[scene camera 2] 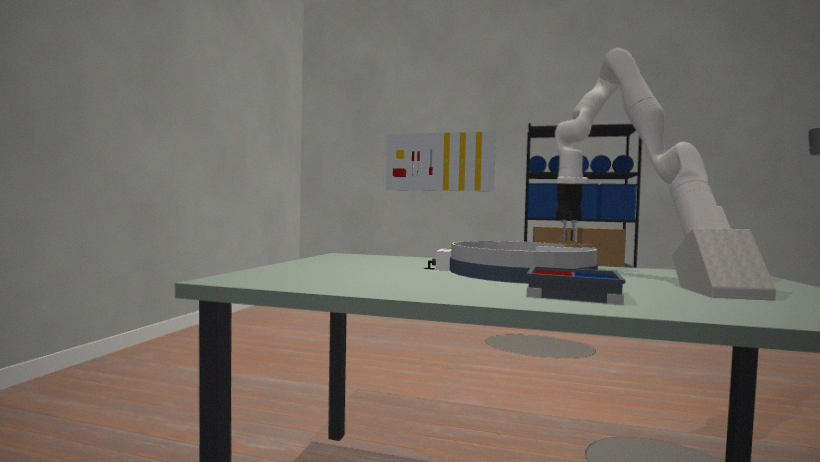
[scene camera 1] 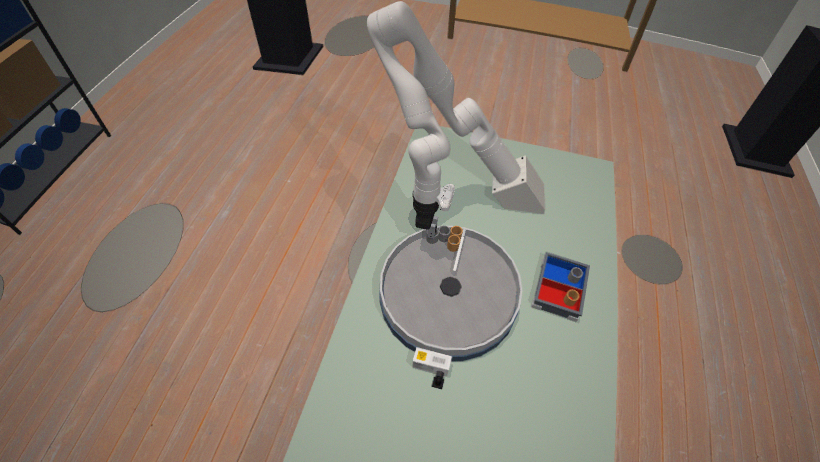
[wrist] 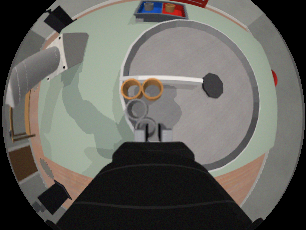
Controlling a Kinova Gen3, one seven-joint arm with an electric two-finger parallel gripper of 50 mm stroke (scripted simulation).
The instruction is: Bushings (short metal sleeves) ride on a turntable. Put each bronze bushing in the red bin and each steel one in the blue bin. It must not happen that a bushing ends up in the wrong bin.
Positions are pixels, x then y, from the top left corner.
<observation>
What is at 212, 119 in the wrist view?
A grey turntable.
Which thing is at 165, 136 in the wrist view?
The gripper.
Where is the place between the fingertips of the gripper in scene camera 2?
568, 240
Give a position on a grey turntable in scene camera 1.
At 453, 311
</observation>
